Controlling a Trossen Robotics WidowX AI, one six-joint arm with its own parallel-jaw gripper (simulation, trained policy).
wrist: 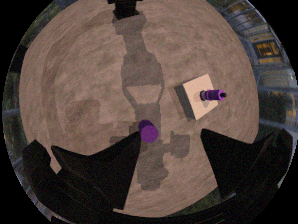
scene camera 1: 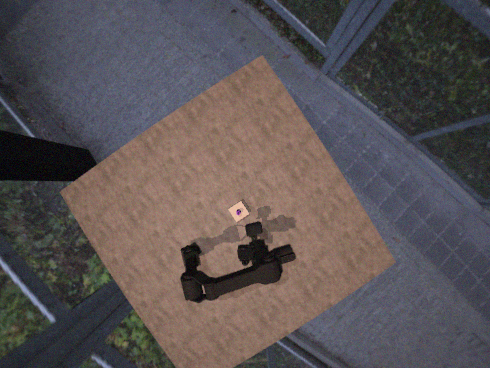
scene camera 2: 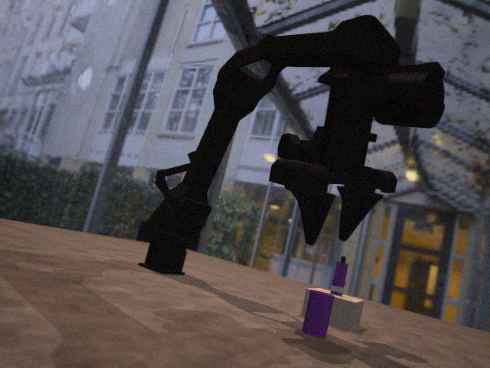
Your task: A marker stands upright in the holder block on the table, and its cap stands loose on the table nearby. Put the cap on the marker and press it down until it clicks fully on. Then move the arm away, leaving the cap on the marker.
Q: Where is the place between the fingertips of my gripper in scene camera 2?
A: At 326, 242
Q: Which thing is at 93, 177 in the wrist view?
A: My gripper.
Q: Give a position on a pale holder block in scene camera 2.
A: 345, 314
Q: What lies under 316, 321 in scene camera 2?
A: A purple cap.
